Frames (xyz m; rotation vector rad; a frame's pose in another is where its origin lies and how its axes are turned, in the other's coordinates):
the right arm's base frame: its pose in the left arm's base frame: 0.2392 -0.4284 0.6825 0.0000 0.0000 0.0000
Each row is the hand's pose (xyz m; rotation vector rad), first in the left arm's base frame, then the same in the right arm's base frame.
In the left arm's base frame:
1: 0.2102 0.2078 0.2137 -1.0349 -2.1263 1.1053
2: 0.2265 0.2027 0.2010 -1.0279 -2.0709 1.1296
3: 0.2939 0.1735 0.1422 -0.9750 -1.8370 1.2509
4: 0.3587 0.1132 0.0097 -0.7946 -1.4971 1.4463
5: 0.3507 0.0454 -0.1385 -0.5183 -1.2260 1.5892
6: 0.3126 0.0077 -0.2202 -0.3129 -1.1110 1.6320
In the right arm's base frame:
1: -0.0290 0.6362 -0.4688 -1.0349 -2.1263 1.1053
2: -0.0127 0.6311 -0.4815 -1.0279 -2.0709 1.1296
3: 0.0547 0.6019 -0.5403 -0.9750 -1.8370 1.2509
4: 0.1195 0.5416 -0.6728 -0.7946 -1.4971 1.4463
5: 0.1115 0.4738 -0.8210 -0.5183 -1.2260 1.5892
6: 0.0734 0.4361 -0.9027 -0.3129 -1.1110 1.6320

